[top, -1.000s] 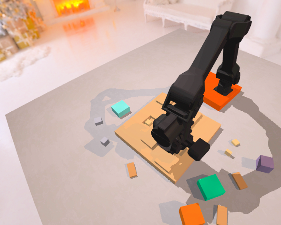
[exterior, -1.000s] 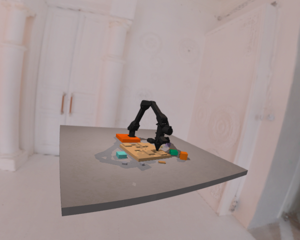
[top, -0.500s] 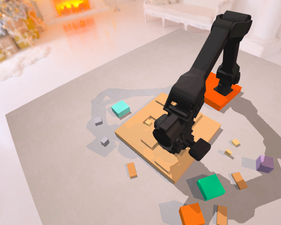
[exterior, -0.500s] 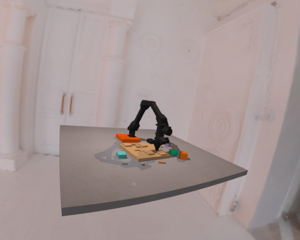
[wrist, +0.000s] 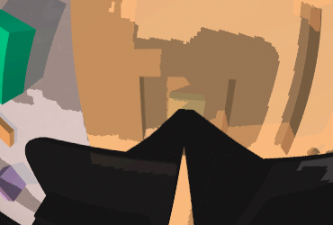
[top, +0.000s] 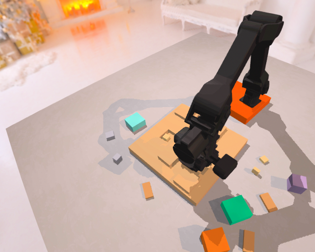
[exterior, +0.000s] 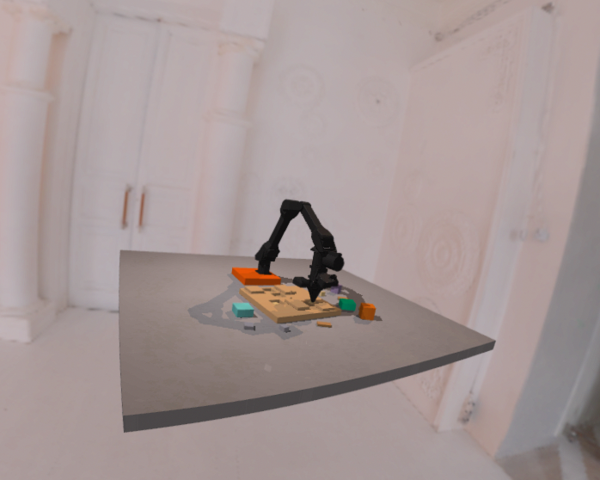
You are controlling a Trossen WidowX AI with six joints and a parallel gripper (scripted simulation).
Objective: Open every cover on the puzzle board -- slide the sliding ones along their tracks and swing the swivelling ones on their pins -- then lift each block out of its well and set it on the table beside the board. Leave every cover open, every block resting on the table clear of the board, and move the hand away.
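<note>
Now: the cyan block 5 cm ahead of my gripper tip, 31 cm to the right of it and 1 cm below it. From my gripper tip the other things lie so: orange block (13 cm ahead, 17 cm to the left, 1 cm above); purple cube (17 cm behind, 23 cm to the left); green block (2 cm ahead, 16 cm to the left, 1 cm below).
</note>
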